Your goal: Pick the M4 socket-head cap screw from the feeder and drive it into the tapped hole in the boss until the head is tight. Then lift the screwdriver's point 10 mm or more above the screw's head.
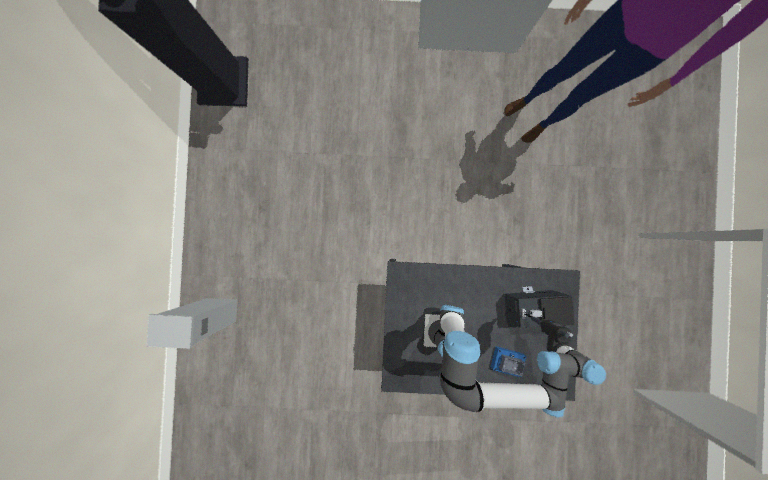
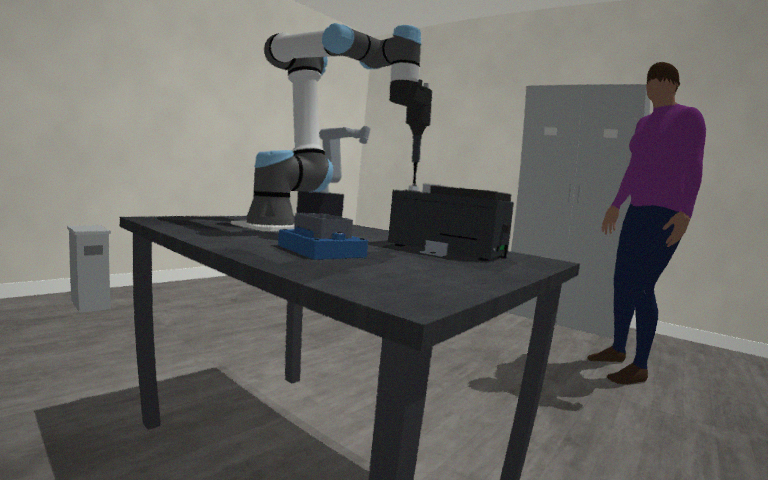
Note:
In view: a blue fixture (image 2: 353, 247) and a black screw feeder (image 2: 412, 222).
The black screw feeder shows as well in image 1 (image 1: 532, 303).

